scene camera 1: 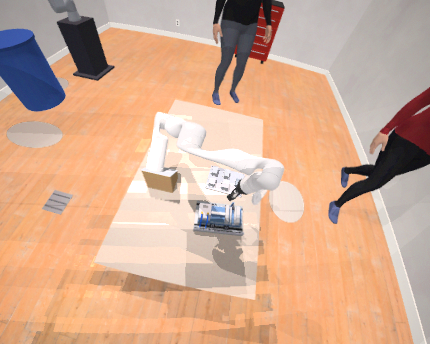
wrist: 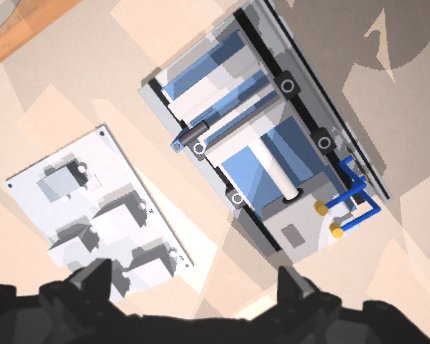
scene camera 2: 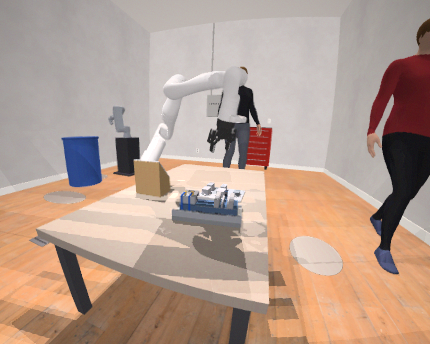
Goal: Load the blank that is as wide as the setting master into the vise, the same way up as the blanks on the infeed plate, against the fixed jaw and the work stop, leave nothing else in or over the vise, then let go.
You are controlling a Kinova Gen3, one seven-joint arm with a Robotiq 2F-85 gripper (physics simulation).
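Frame: origin at the arm's base, x back, y left, z down, level; metres.
Seen in the pictures: gripper, fingertip midpoint: [scene camera 1: 234, 191] [wrist: 194, 280] [scene camera 2: 219, 150]; arm's base, origin of the base link: [scene camera 1: 155, 169] [scene camera 2: 147, 165].
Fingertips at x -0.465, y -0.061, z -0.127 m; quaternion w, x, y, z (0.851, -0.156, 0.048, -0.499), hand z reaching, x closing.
Pixels of each thing's top centre, then the offset from my fingertips to it. "pt": a spot on its surface instead.
- vise, middle of its top: [wrist: 270, 159] [scene camera 2: 209, 194] [scene camera 1: 221, 213] dy -0.055, dx +0.020, dz +0.195 m
- blue block, surface spot: [wrist: 192, 135] pt dy +0.010, dx -0.040, dz +0.198 m
- infeed plate, middle of its top: [wrist: 100, 226] [scene camera 2: 222, 192] [scene camera 1: 225, 180] dy +0.225, dx +0.037, dz +0.286 m
- grey-blue block, middle of its top: [wrist: 58, 185] dy +0.227, dx -0.051, dz +0.261 m
My gripper [scene camera 1: 233, 196] [scene camera 2: 220, 146] [wrist: 194, 280] is open and empty, high above the table. In the wrist view the vise [wrist: 280, 215] [scene camera 1: 220, 217] [scene camera 2: 207, 215] lies ahead and to the right, with pale bars across its blue bed. A dark rod on a blue block [wrist: 192, 135], apparently the work stop, sits at its near side. The infeed plate [wrist: 117, 175] [scene camera 1: 208, 187] is at the left, bearing several blanks: white ones [wrist: 120, 217] [wrist: 72, 247] [wrist: 150, 272] and a grey-blue block [wrist: 59, 183] at its far corner. My left finger partly hides another. Which block is the setting master I cannot tell.
Blue handles with yellow ends [wrist: 350, 192] stand at the vise's screw end. A brown box-like block [scene camera 1: 160, 180] [scene camera 2: 148, 178] is by the arm's base. Two people stand beyond the table [scene camera 1: 145, 240] [scene camera 2: 125, 250]; a blue barrel [scene camera 1: 30, 70] [scene camera 2: 82, 161] is on the floor.
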